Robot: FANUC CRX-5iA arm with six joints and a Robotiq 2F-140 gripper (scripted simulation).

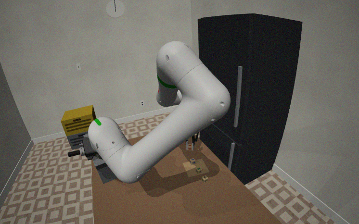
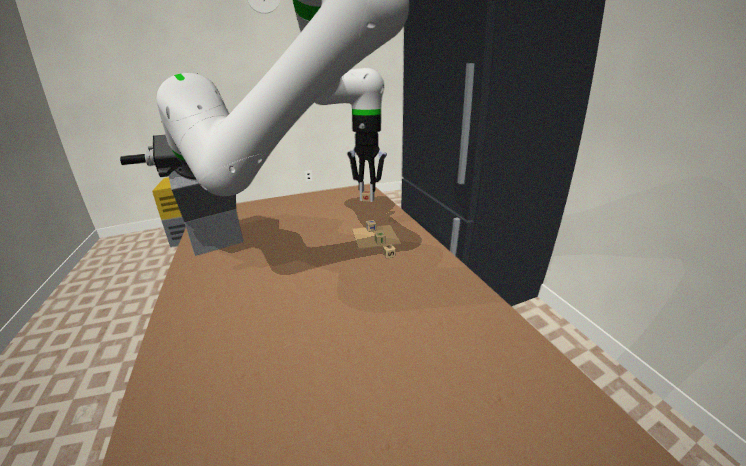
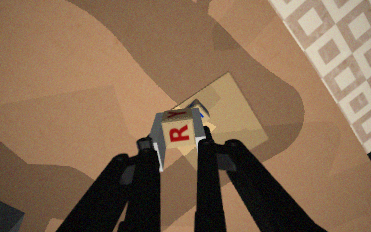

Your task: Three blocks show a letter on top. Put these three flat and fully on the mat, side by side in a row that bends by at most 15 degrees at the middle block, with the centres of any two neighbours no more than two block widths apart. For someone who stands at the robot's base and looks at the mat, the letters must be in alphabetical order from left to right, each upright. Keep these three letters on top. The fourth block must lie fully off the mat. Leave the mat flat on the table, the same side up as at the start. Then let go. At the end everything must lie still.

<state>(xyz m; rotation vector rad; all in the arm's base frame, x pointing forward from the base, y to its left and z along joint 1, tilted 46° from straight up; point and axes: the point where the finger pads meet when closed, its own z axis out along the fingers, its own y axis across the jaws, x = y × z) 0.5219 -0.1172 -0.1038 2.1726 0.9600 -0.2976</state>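
Now: the tan mat 13 cm below my hand, 8 cm to the right of it and 1 cm behind it. From my hand the other things lie so: R block: 2 cm below; F block: 12 cm below, 3 cm to the right; X block: 13 cm to the right, 12 cm below, 2 cm behind.
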